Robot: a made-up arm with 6 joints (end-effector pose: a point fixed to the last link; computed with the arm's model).
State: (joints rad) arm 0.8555 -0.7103 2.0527 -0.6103 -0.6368 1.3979
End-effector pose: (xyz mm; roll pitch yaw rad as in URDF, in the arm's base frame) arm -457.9 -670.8 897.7 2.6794 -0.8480 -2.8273
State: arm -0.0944 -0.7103 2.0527 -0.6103 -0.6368 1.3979
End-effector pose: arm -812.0 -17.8 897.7 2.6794 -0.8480 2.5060
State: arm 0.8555 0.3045 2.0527 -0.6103 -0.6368 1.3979
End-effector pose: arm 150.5 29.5 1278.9 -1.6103 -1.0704 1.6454
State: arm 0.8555 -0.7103 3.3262 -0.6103 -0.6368 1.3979
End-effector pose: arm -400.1 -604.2 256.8 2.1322 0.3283 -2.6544
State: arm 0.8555 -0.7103 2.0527 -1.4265 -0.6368 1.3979
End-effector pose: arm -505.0 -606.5 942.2 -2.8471 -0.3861 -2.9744
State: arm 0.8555 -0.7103 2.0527 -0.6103 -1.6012 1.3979
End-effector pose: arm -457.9 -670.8 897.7 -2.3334 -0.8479 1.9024
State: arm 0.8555 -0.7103 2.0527 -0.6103 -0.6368 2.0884
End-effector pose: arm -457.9 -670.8 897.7 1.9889 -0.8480 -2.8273
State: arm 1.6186 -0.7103 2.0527 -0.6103 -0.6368 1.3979
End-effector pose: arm 132.7 -801.3 897.7 2.6794 -0.8480 -2.0642
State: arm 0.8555 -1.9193 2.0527 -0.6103 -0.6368 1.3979
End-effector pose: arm -511.0 -731.8 -272.6 2.1562 0.2680 -2.6473
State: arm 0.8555 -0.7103 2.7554 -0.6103 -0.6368 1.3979
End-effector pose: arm -494.3 -712.7 527.4 2.3323 -0.2073 -2.6418
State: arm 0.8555 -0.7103 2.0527 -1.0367 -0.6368 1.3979
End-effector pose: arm -476.9 -638.1 928.4 3.1164 -0.6168 -2.9643
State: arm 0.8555 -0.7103 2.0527 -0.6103 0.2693 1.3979
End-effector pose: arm -457.9 -670.8 897.7 2.3129 -0.1543 -2.1311
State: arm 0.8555 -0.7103 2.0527 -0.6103 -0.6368 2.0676
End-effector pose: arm -457.9 -670.8 897.7 2.0097 -0.8480 -2.8273
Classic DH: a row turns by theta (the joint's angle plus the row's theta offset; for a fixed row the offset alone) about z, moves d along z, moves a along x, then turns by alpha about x. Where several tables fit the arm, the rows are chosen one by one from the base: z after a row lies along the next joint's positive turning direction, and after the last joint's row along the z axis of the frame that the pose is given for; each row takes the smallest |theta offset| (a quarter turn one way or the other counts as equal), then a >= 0, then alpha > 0; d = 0 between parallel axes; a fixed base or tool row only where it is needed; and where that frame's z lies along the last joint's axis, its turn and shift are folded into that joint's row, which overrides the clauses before.
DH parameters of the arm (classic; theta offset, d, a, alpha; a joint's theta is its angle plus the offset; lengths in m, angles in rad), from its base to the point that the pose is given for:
joint 1: 0 0.254 0 -1.5708
joint 2: -1.5708 0 0.505 3.1416
joint 3: 0 0 0 -1.5708
joint 4: 0 -0.54 0 1.5708
joint 5: 0 0.115 0 -1.5708
joint 6: 1.5708 0 0 1.5708
tool (fixed): -1.5708 0 0 0

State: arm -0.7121 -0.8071 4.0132 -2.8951 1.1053 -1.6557
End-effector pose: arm -180.3 303.0 63.4 1.6869 0.5700 2.6915
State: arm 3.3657 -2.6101 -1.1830 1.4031 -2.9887 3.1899
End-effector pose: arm 279.3 83.3 369.3 2.2554 1.3797 1.1356
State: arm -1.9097 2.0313 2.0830 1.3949 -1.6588 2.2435
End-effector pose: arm -346.7 -923.1 170.6 2.5056 0.1796 2.7225
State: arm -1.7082 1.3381 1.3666 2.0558 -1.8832 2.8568
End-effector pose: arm -87.7 -1025.9 487.5 2.0459 -0.4497 2.6411
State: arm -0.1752 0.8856 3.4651 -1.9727 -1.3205 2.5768
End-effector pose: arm -1.5 45.9 950.9 2.7907 0.1898 1.8280
